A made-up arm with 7 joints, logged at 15 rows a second.
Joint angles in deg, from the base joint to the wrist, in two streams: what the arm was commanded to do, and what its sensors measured. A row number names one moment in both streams.
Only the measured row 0 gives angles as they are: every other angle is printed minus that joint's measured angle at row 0.
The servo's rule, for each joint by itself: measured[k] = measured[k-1] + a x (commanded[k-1-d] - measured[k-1]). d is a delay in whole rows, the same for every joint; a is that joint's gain. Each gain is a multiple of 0.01, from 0.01 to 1. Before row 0 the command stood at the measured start. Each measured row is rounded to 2 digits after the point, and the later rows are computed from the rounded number. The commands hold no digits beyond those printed.
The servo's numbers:
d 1
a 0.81 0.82 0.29 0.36 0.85 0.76 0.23
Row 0, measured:
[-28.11 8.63 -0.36 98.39 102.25 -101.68 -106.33]
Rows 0 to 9, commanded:
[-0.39 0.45 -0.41 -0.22 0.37 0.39 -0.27]
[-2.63 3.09 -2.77 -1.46 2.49 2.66 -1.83]
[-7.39 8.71 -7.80 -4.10 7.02 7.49 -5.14]
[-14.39 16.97 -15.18 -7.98 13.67 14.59 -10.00]
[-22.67 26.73 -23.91 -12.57 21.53 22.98 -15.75]
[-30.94 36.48 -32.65 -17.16 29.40 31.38 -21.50]
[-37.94 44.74 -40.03 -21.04 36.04 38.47 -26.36]
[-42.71 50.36 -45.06 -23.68 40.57 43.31 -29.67]
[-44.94 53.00 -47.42 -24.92 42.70 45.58 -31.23]
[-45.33 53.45 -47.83 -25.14 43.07 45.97 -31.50]
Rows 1 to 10, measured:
[0.00 0.00 0.00 0.00 0.00 0.00 0.00]
[-0.32 0.37 -0.12 -0.08 0.31 0.30 -0.06]
[-2.19 2.60 -0.89 -0.58 2.16 2.09 -0.47]
[-6.40 7.61 -2.89 -1.85 6.29 6.19 -1.54]
[-12.87 15.29 -6.45 -4.06 12.56 12.57 -3.49]
[-20.81 24.67 -11.51 -7.12 20.18 20.48 -6.31]
[-29.02 34.35 -17.64 -10.73 28.02 28.76 -9.80]
[-36.25 42.87 -24.13 -14.44 34.84 36.14 -13.61]
[-41.48 49.01 -30.20 -17.77 39.71 41.59 -17.30]
[-44.28 52.28 -35.19 -20.34 42.25 44.62 -20.50]

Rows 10 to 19, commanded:
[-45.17 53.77 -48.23 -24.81 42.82 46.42 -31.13]
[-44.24 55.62 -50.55 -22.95 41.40 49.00 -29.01]
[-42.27 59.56 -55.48 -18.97 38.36 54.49 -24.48]
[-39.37 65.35 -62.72 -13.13 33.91 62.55 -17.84]
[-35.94 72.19 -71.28 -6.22 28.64 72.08 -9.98]
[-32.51 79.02 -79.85 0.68 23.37 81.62 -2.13]
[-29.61 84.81 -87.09 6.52 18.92 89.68 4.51]
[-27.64 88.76 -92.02 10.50 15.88 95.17 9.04]
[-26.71 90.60 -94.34 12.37 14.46 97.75 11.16]
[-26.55 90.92 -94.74 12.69 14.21 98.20 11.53]
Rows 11 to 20, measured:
[-45.13 53.24 -38.86 -22.07 42.95 45.65 -23.03]
[-45.16 53.67 -41.58 -23.06 42.84 46.24 -24.89]
[-44.41 55.27 -44.18 -23.02 41.62 48.34 -25.84]
[-42.68 58.79 -47.46 -21.56 38.85 53.01 -25.53]
[-40.00 64.17 -51.89 -18.53 34.65 60.26 -23.76]
[-36.71 70.75 -57.51 -14.10 29.54 69.24 -20.59]
[-33.31 77.53 -63.99 -8.78 24.30 78.65 -16.34]
[-30.31 83.50 -70.69 -3.27 19.73 87.03 -11.54]
[-28.15 87.81 -76.88 1.69 16.46 93.22 -6.81]
[-26.98 90.10 -81.94 5.53 14.76 96.66 -2.68]

